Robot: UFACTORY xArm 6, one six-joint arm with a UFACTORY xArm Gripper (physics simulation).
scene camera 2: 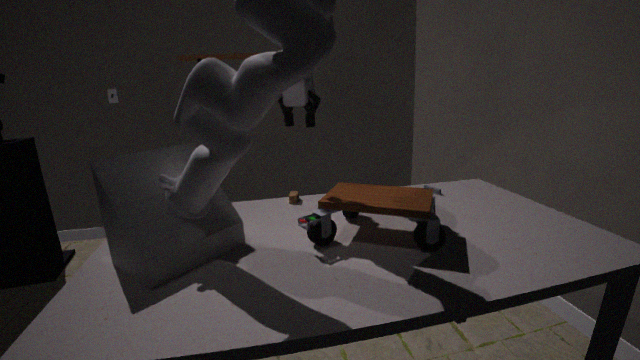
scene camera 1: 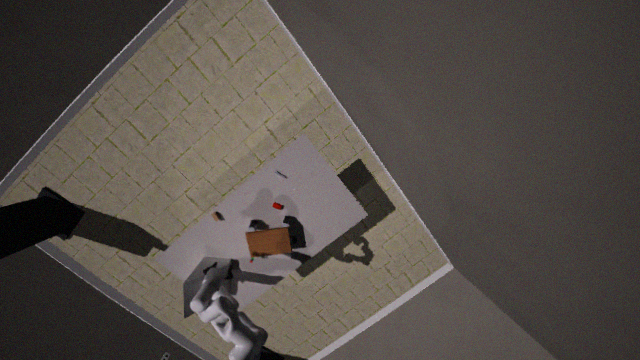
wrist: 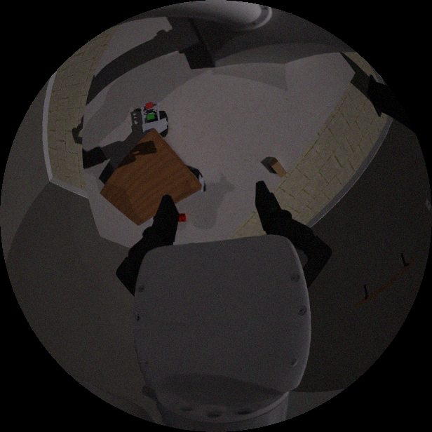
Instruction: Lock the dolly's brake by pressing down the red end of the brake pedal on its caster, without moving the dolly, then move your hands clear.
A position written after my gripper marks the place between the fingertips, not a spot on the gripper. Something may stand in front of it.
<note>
I see my gripper (wrist: 213, 198) and a dolly (scene camera 2: 417, 204).
The dolly also shows in scene camera 1 (scene camera 1: 267, 242) and in the wrist view (wrist: 151, 169).
</note>
